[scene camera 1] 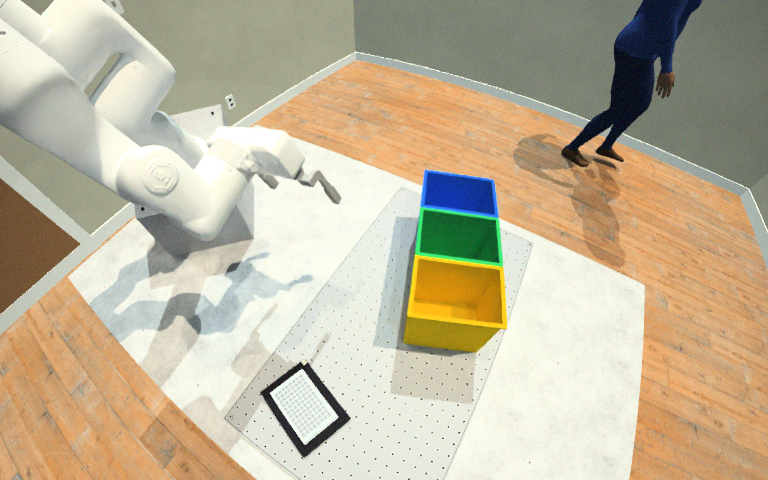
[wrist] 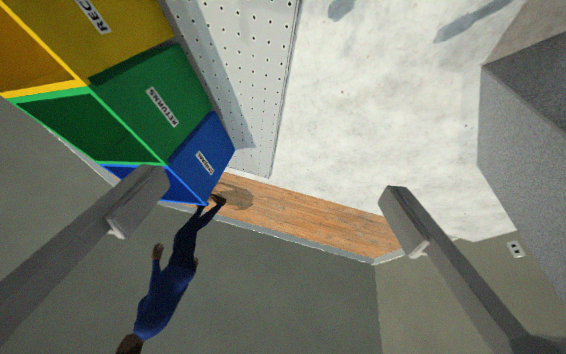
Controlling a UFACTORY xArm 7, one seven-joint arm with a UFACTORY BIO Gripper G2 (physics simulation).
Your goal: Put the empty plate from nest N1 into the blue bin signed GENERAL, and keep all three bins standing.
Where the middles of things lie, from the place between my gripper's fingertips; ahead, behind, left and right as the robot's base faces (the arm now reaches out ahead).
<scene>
Right now my hand is 290 mm short of the green bin (scene camera 1: 443, 234), 150 mm to the right of it and 170 mm above it. Also, from my hand: yellow bin (scene camera 1: 456, 305) (340 mm ahead, 30 mm to the left, 170 mm below); blue bin (scene camera 1: 446, 191) (230 mm ahead, 270 mm to the left, 170 mm below); clear plate (scene camera 1: 304, 407) (200 mm ahead, 300 mm to the right, 240 mm below).
</scene>
